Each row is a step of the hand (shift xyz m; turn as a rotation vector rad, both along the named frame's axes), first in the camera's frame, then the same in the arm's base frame.
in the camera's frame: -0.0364 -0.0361 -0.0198 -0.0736 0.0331 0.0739
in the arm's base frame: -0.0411 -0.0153 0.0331 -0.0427 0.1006 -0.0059
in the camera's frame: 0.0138 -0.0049 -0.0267 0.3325 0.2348 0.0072
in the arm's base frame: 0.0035 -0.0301 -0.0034 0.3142 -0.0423 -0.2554
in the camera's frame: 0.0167 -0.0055 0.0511 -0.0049 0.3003 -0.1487
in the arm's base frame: 0.0336 0.0388 0.0168 -0.0564 -0.0501 -0.3265
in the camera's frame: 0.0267 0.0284 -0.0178 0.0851 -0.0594 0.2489
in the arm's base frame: 0.0188 -0.0173 -0.0344 0.1673 0.1788 0.1129
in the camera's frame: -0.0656 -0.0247 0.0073 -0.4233 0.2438 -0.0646
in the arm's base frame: -0.0589 0.0221 0.0318 -0.4184 0.1523 -0.2111
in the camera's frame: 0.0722 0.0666 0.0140 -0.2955 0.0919 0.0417
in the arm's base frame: 0.0726 0.0063 -0.0673 -0.2616 0.1630 -0.0498
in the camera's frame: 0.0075 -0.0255 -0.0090 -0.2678 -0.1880 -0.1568
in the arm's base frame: 0.0038 -0.0176 0.0215 -0.3063 -0.1015 0.1659
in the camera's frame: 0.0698 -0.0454 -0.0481 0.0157 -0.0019 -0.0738
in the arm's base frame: 0.0483 -0.0794 0.0247 -0.0113 -0.0723 -0.0186
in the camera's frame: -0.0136 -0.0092 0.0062 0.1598 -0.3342 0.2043
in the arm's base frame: -0.0106 0.0077 0.0117 0.2208 0.0382 0.3588
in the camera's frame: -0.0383 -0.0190 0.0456 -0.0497 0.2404 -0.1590
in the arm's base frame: -0.0198 0.0489 0.0336 -0.1020 -0.0605 -0.2673
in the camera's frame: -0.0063 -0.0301 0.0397 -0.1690 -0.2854 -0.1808
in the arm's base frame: 0.0080 0.0296 0.0397 -0.2225 -0.1833 0.2441
